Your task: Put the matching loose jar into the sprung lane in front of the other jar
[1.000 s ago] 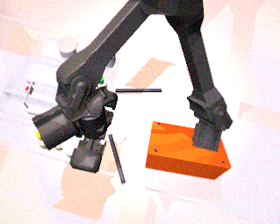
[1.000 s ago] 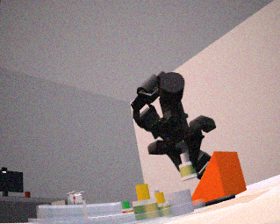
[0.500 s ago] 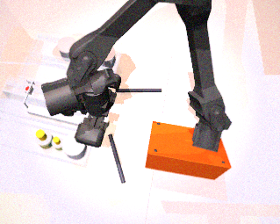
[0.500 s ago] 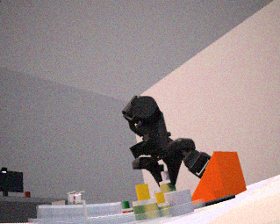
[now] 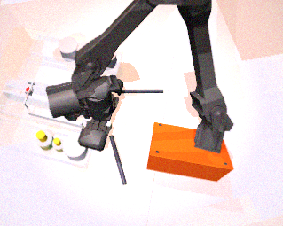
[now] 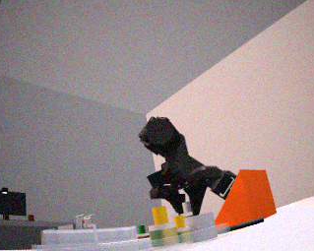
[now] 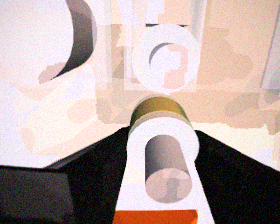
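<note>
The lane lies 19 cm ahead of my gripper tip, 3 cm below it and 1 cm to the right of it.
</note>
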